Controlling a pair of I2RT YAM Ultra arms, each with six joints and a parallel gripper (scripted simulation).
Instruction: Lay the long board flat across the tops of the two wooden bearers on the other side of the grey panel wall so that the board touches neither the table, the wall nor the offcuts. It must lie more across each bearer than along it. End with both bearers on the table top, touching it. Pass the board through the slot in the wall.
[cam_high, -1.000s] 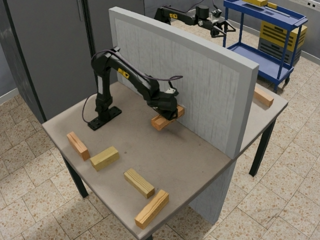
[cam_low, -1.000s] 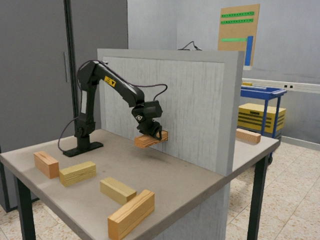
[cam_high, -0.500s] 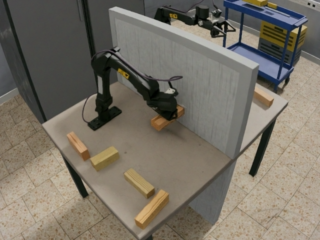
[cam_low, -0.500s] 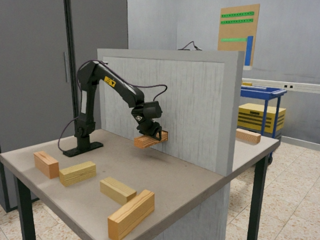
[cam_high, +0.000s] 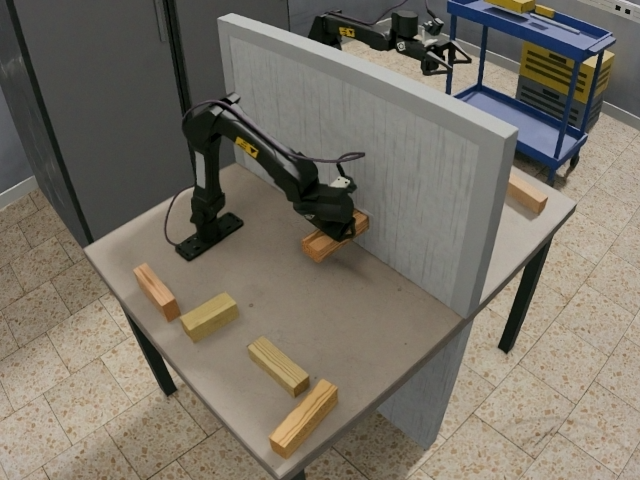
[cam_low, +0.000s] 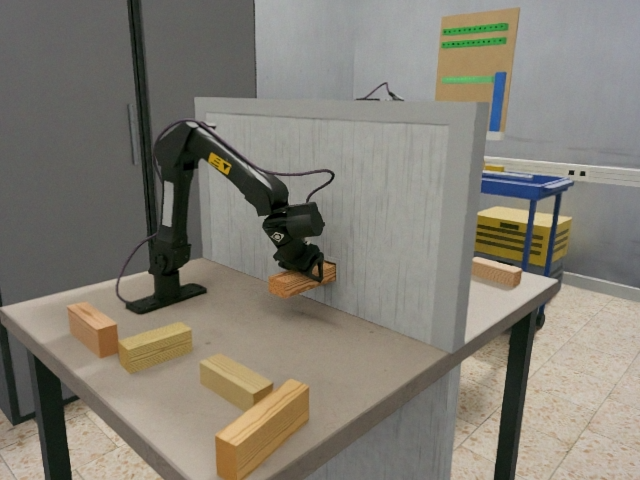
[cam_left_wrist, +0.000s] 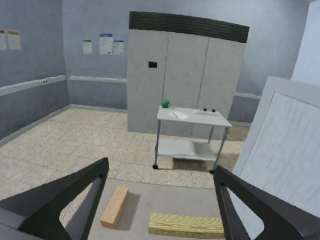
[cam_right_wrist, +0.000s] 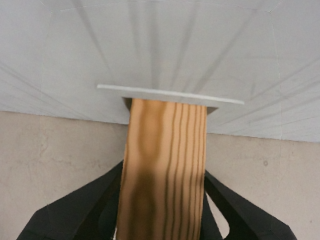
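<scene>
The long board lies 1 cm ahead of my right hand and 6 cm to the left of it. Round my right hand: yellow bearer: 19 cm ahead, 29 cm to the left, 7 cm below.
</scene>
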